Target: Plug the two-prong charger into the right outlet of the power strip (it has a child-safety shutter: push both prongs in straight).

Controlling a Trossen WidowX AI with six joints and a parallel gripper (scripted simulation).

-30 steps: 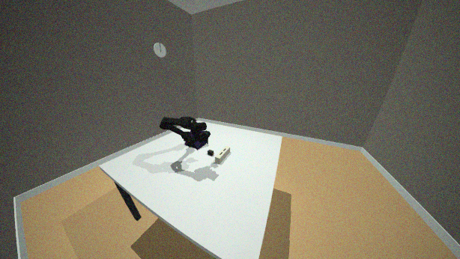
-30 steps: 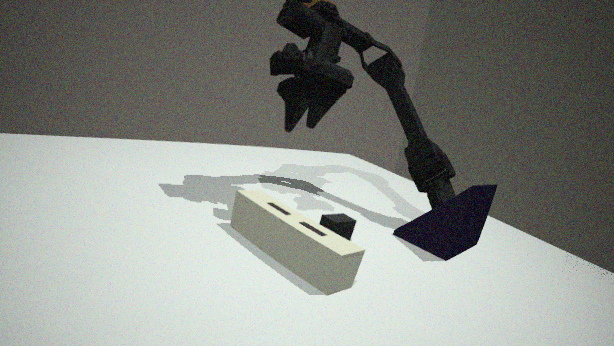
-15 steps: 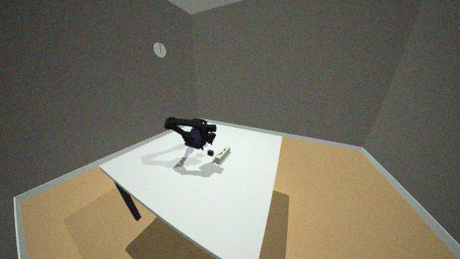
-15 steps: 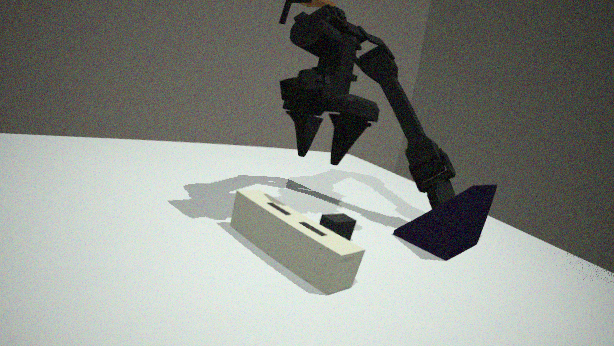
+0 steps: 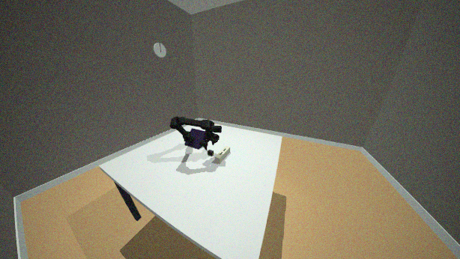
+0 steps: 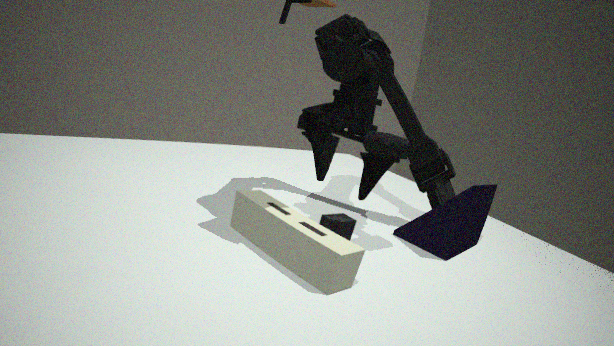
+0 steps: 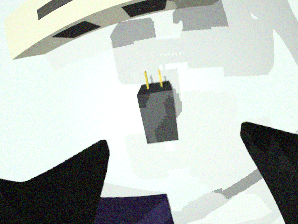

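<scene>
Right now my gripper tip is 6 cm above the two-prong charger, 1 cm to the right of it and 1 cm short of it.
</scene>
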